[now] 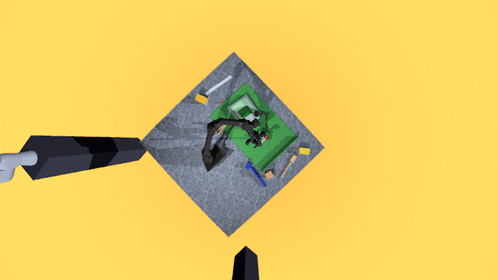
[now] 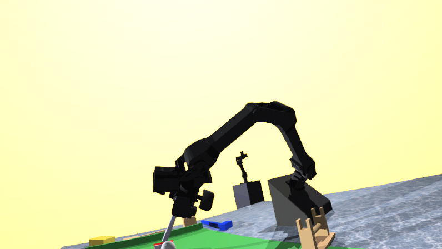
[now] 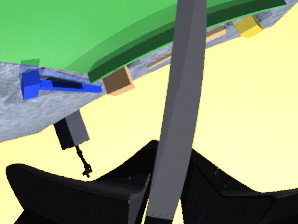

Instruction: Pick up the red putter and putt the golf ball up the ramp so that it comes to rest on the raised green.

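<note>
The red putter is 30 mm ahead of my gripper tip, 20 mm to the left of it and 40 mm below it. Round my gripper tip: wooden block: 140 mm behind, 250 mm to the right, 130 mm below; white golf ball: 80 mm ahead, 60 mm to the left, 130 mm below; green mat: 90 mm ahead, 160 mm to the left, 160 mm below.
</note>
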